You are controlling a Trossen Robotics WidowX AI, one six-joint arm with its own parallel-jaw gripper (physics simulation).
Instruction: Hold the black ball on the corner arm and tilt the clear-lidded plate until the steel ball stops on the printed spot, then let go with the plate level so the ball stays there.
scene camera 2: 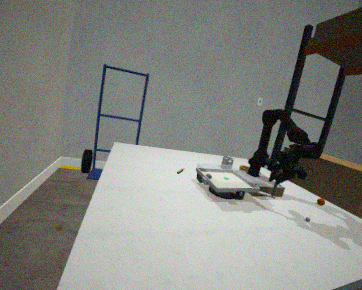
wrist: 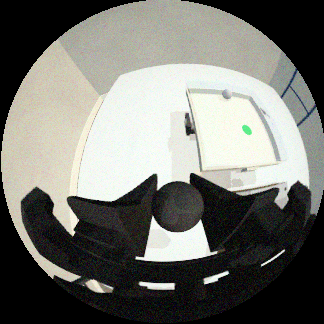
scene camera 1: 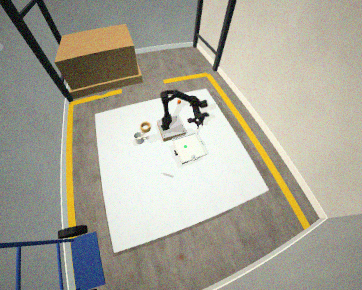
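Note:
My gripper (wrist: 173,176) (scene camera 1: 199,123) (scene camera 2: 274,181) is shut on the black ball (wrist: 177,210), which sits between its fingertips in the wrist view, beside the plate's near side. The clear-lidded plate (wrist: 220,145) (scene camera 1: 196,150) (scene camera 2: 235,184) has a pale floor and raised walls; its exact tilt is hard to tell. The steel ball (wrist: 227,94) (scene camera 2: 209,176) rests near the plate's far wall, apart from the green printed spot (wrist: 247,130) (scene camera 1: 185,146) (scene camera 2: 226,178). The corner arm under the black ball is mostly hidden by the fingers.
A grey mug (scene camera 1: 139,138) (scene camera 2: 227,161) and a wooden ring (scene camera 1: 145,130) stand beside the robot's base. A pen (scene camera 1: 168,175) (scene camera 2: 180,171) lies beyond the plate. An orange ball (scene camera 1: 179,102) (scene camera 2: 321,202) and a small grey ball (scene camera 2: 307,219) are on the arm's side.

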